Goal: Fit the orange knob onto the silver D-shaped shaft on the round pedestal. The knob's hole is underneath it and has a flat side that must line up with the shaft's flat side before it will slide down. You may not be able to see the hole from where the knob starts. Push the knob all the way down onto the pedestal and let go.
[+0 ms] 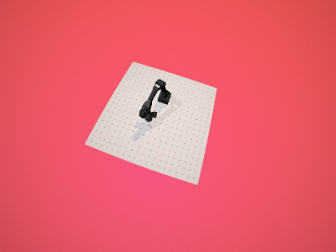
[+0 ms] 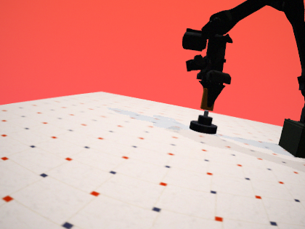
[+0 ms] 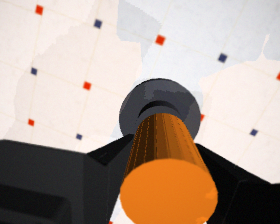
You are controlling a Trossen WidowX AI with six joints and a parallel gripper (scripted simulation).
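Right now my gripper tip is 40 mm above the black round pedestal. The rest, counted from my gripper tip: orange knob 30 mm above.
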